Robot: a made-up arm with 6 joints. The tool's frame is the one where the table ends. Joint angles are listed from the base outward.
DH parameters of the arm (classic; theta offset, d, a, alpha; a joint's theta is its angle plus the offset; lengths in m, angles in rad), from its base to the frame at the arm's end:
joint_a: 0 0.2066 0 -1.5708
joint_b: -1.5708 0 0.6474 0
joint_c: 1.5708 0.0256 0 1.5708
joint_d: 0 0.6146 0 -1.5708
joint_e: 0 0 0 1.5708
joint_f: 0 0.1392 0 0
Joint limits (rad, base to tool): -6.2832..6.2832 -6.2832..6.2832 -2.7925..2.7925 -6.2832..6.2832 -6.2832..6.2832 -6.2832..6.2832
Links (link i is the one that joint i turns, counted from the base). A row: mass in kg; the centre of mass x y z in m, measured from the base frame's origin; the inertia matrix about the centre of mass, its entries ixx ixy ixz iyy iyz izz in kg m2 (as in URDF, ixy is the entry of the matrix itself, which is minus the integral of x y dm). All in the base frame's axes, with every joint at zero. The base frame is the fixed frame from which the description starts. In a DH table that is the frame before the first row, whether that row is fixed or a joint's. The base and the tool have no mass.
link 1: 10.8; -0.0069 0.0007 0.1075; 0.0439 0 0 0.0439 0 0.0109
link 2: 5.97; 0.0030 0.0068 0.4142; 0.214 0 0 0.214 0 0.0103
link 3: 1.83; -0.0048 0.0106 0.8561; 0.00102 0 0 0.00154 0 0.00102
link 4: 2.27; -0.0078 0.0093 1.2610; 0.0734 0 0 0.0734 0 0.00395
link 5: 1.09; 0.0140 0.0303 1.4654; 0.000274 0 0 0.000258 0 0.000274
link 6: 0.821; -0.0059 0.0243 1.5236; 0.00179 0 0 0.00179 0 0.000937
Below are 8 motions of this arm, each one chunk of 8 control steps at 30 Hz.
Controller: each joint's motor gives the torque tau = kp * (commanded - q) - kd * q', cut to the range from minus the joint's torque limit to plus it. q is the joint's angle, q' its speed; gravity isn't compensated. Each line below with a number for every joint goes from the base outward.
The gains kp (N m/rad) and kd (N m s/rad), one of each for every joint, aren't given. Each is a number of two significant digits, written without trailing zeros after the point. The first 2 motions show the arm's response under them.
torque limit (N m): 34 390 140 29 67 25
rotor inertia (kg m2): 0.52 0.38 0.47 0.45 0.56 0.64
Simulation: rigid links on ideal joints. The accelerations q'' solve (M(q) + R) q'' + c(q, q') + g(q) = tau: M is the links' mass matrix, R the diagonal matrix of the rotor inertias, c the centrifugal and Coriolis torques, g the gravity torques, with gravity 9.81 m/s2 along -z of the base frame. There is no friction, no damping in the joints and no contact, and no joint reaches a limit. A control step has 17 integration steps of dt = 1/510 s. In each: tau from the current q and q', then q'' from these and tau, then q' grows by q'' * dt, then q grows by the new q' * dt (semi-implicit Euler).
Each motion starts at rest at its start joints. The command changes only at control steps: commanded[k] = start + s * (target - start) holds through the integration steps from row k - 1 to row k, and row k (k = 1, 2, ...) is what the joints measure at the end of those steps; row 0 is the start. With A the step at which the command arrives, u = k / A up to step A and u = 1 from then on. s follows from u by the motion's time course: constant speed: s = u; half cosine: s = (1 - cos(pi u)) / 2; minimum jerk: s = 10 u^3 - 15 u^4 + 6 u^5; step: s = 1 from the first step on.
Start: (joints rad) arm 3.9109 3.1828 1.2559 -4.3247 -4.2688 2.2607
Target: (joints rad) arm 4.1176 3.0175 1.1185 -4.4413 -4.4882 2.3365
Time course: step
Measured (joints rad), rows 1 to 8:
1: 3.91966 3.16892 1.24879 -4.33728 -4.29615 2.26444
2: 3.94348 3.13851 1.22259 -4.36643 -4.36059 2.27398
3: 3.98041 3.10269 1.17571 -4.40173 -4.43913 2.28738
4: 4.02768 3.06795 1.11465 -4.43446 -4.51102 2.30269
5: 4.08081 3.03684 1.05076 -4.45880 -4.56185 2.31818
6: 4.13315 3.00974 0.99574 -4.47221 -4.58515 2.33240
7: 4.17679 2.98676 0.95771 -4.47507 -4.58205 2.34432
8: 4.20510 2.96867 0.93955 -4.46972 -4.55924 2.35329
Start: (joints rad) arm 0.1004 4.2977 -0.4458 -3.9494 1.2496 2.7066
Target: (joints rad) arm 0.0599 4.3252 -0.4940 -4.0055 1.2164 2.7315
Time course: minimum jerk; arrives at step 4
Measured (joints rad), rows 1 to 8:
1: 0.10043 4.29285 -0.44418 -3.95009 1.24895 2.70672
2: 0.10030 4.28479 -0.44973 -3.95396 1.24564 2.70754
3: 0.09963 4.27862 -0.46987 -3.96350 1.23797 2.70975
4: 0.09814 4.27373 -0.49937 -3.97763 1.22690 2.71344
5: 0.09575 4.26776 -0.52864 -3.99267 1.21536 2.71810
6: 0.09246 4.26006 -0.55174 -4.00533 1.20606 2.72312
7: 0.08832 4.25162 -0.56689 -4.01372 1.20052 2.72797
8: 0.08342 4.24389 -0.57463 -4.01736 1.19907 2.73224
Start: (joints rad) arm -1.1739 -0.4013 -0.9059 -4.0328 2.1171 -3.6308
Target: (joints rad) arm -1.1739 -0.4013 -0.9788 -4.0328 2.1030 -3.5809
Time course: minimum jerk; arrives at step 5
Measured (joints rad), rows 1 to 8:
1: -1.17400 -0.40328 -0.91069 -4.03273 2.11705 -3.63064
2: -1.17422 -0.40772 -0.92575 -4.03253 2.11642 -3.62958
3: -1.17448 -0.41325 -0.95211 -4.03224 2.11442 -3.62644
4: -1.17473 -0.41980 -0.98721 -4.03187 2.11076 -3.62050
5: -1.17495 -0.42815 -1.02465 -4.03137 2.10606 -3.61214
6: -1.17513 -0.43851 -1.05796 -4.03073 2.10139 -3.60248
7: -1.17524 -0.44990 -1.08336 -4.02995 2.09765 -3.59263
8: -1.17527 -0.46075 -1.09962 -4.02914 2.09534 -3.58355

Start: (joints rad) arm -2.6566 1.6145 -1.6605 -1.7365 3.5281 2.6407
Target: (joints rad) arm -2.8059 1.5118 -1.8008 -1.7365 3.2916 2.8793
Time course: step
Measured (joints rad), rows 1 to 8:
1: -2.65959 1.61245 -1.67272 -1.73727 3.49895 2.65274
2: -2.66798 1.60681 -1.70341 -1.73876 3.43006 2.68334
3: -2.68139 1.59805 -1.74480 -1.73997 3.34591 2.72606
4: -2.69930 1.58715 -1.78908 -1.74026 3.26873 2.77460
5: -2.72093 1.57567 -1.82962 -1.73944 3.21405 2.82335
6: -2.74515 1.56528 -1.86152 -1.73769 3.18881 2.86776
7: -2.77054 1.55730 -1.88191 -1.73543 3.19180 2.90458
8: -2.79566 1.55231 -1.88996 -1.73318 3.21582 2.93189

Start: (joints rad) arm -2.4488 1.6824 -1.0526 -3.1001 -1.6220 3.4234
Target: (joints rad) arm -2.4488 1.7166 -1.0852 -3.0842 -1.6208 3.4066
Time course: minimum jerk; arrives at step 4
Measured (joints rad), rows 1 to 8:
1: -2.44878 1.68902 -1.05573 -3.09993 -1.62200 3.42332
2: -2.44874 1.70485 -1.06116 -3.09893 -1.62208 3.42277
3: -2.44868 1.72613 -1.06559 -3.09642 -1.62227 3.42130
4: -2.44861 1.74849 -1.06498 -3.09269 -1.62264 3.41886
5: -2.44850 1.76814 -1.05654 -3.08878 -1.62323 3.41580
6: -2.44837 1.78356 -1.04130 -3.08556 -1.62397 3.41251
7: -2.44825 1.79495 -1.02292 -3.08354 -1.62472 3.40935
8: -2.44815 1.80318 -1.00560 -3.08284 -1.62536 3.40658

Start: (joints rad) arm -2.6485 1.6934 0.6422 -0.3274 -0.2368 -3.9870
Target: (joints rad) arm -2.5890 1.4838 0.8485 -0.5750 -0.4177 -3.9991
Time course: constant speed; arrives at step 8
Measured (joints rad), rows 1 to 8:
1: -2.64848 1.69534 0.64694 -0.33066 -0.23972 -3.98708
2: -2.64834 1.69658 0.66659 -0.34144 -0.24934 -3.98734
3: -2.64795 1.69340 0.70389 -0.36134 -0.26686 -3.98784
4: -2.64716 1.68585 0.75345 -0.38980 -0.29135 -3.98862
5: -2.64577 1.67508 0.80746 -0.42479 -0.32053 -3.98967
6: -2.64362 1.66184 0.85920 -0.46362 -0.35161 -3.99096
7: -2.64054 1.64619 0.90433 -0.50368 -0.38210 -3.99246
8: -2.63642 1.62779 0.94089 -0.54287 -0.41028 -3.99411

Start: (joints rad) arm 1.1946 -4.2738 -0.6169 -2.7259 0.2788 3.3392
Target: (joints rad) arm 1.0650 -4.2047 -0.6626 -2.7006 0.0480 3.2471
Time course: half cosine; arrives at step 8
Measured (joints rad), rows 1 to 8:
1: 1.19452 -4.26836 -0.61736 -2.72588 0.27772 3.33902
2: 1.19417 -4.25568 -0.61513 -2.72561 0.27209 3.33807
3: 1.19324 -4.23843 -0.60872 -2.72463 0.25705 3.33543
4: 1.19131 -4.21807 -0.59937 -2.72254 0.22880 3.33017
5: 1.18797 -4.19571 -0.58900 -2.71922 0.18669 3.32166
6: 1.18286 -4.17275 -0.57888 -2.71488 0.13411 3.30985
7: 1.17581 -4.15094 -0.56924 -2.71008 0.07820 3.29535
8: 1.16683 -4.13213 -0.55954 -2.70561 0.02846 3.27942

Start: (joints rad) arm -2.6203 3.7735 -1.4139 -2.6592 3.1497 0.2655
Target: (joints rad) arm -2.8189 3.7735 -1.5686 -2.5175 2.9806 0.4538
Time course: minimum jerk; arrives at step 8
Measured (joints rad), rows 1 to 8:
1: -2.62038 3.77019 -1.40673 -2.65920 3.14955 0.26565
2: -2.62175 3.76424 -1.39287 -2.65796 3.14750 0.26687
3: -2.62695 3.75979 -1.38240 -2.65262 3.13961 0.27115
4: -2.63892 3.75889 -1.38316 -2.64009 3.12159 0.28099
5: -2.65967 3.76131 -1.39852 -2.61886 3.09143 0.29831
6: -2.68924 3.76509 -1.42671 -2.59015 3.05126 0.32345
7: -2.72536 3.76772 -1.46202 -2.55809 3.00751 0.35475
8: -2.76411 3.76740 -1.49722 -2.52826 2.96874 0.38899

